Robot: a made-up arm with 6 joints.
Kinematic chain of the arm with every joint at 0, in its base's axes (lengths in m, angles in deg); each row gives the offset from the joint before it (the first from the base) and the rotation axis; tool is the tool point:
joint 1: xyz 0 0 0.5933 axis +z
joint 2: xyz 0.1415 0 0 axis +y
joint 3: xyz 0 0 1.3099 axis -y
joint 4: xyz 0 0 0.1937 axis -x
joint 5: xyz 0.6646 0 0 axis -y
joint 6: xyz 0.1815 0 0 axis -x
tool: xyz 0 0 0
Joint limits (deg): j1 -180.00..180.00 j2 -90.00..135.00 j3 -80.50..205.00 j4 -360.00..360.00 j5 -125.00..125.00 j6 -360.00..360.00
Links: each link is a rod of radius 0.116 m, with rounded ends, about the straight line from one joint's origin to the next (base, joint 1, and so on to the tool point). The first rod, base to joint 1, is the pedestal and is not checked.
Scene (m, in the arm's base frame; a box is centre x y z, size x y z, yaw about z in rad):
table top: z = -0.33
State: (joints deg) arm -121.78 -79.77 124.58 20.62 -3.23 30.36
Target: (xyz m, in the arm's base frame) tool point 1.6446 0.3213 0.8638
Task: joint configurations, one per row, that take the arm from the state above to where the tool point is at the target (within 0.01 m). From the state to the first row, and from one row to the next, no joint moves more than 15 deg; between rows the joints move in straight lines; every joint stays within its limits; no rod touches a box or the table.
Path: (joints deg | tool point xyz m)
1: -133.57 -73.79 129.32 20.63 -2.29 30.36 | 1.2533 1.3212 0.4550
2: -145.35 -67.80 134.06 20.64 -1.34 30.36 | 1.4683 1.0166 0.5971
3: -157.14 -61.82 138.80 20.65 -0.40 30.36 | 1.6006 0.6753 0.7337
4: -168.92 -55.84 143.55 20.66 0.54 30.36 | 1.6446 0.3214 0.8637

